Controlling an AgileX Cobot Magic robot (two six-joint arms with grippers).
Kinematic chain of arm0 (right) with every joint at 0, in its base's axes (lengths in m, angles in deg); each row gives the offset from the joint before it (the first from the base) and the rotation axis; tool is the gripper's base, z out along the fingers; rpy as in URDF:
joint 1: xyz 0 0 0.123 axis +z
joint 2: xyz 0 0 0 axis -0.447 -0.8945 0
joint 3: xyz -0.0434 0.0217 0.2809 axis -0.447 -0.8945 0
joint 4: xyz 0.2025 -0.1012 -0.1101 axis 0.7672 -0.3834 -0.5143
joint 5: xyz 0 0 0 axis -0.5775 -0.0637 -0.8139
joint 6: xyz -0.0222 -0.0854 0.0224 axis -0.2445 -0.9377 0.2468
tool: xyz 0 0 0 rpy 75.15 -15.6 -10.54
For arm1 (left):
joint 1: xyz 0 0 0.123 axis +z
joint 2: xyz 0 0 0 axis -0.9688 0.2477 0
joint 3: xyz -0.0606 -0.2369 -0.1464 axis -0.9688 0.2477 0
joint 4: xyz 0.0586 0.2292 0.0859 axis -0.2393 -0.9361 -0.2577
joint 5: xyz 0 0 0 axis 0.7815 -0.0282 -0.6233
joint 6: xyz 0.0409 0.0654 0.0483 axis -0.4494 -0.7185 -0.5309
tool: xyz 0 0 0 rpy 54.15 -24.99 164.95
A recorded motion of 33 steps. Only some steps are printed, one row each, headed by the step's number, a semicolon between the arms.
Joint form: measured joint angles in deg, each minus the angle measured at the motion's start. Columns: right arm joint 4, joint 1, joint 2, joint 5, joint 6, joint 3; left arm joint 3, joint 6, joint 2, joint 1, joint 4, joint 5.
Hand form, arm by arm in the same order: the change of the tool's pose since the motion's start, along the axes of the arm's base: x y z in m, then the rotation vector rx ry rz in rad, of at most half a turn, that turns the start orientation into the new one. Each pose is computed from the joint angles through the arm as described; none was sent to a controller.
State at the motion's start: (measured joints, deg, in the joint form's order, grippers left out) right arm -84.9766 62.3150 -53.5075 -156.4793 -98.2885 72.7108; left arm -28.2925 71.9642 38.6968 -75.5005 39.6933 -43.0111
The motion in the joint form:
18: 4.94 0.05 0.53 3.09 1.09 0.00; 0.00 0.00 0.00 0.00 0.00 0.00
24: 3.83 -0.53 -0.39 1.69 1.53 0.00; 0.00 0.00 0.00 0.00 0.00 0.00
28: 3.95 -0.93 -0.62 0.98 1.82 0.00; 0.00 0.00 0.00 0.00 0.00 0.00
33: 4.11 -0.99 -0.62 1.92 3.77 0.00; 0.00 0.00 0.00 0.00 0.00 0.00
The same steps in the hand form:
18: -0.0016 0.0086 0.0038 0.1115 -0.0004 -0.0247; 0.0000 0.0000 0.0000 0.0000 0.0000 0.0000
24: 0.0015 0.0028 -0.0038 0.0737 0.0194 -0.0432; 0.0000 0.0000 0.0000 0.0000 0.0000 0.0000
28: 0.0026 -0.0002 -0.0059 0.0667 0.0328 -0.0581; 0.0000 0.0000 0.0000 0.0000 0.0000 0.0000
33: 0.0038 0.0005 -0.0057 0.0874 0.0201 -0.0895; 0.0000 0.0000 0.0000 0.0000 0.0000 0.0000

